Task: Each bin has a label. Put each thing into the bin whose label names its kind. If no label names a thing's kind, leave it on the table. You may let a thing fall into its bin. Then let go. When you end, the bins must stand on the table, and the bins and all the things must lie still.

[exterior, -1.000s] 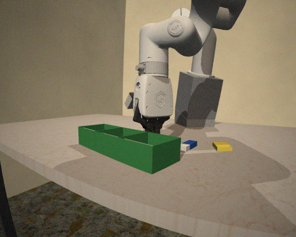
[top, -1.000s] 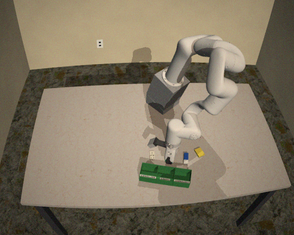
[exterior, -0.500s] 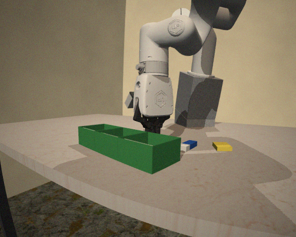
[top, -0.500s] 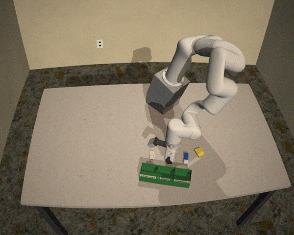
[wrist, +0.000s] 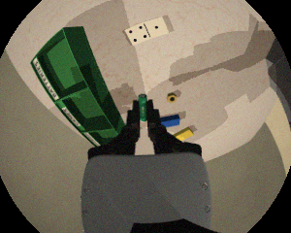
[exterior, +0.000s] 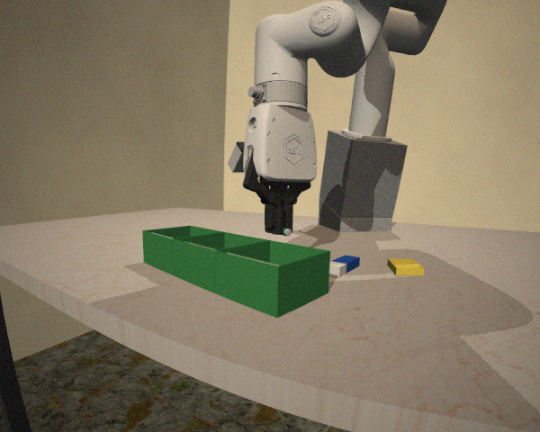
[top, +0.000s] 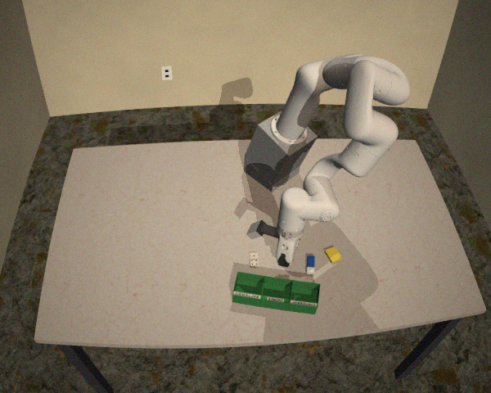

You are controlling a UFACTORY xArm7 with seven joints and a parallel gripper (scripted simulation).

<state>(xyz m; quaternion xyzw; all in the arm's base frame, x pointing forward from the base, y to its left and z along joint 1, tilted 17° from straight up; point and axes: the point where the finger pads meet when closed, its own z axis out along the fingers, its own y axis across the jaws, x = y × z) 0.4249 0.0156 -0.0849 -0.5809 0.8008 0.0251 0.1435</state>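
My hand is 90 mm to the left of the white domino, 60 mm above it and 30 mm past it. Round my hand: brown piece (60 mm below, 50 mm behind, 30 mm to the left); then blue-and-white block (90 mm to the left, 60 mm below, 20 mm behind); then green stick (20 mm below).
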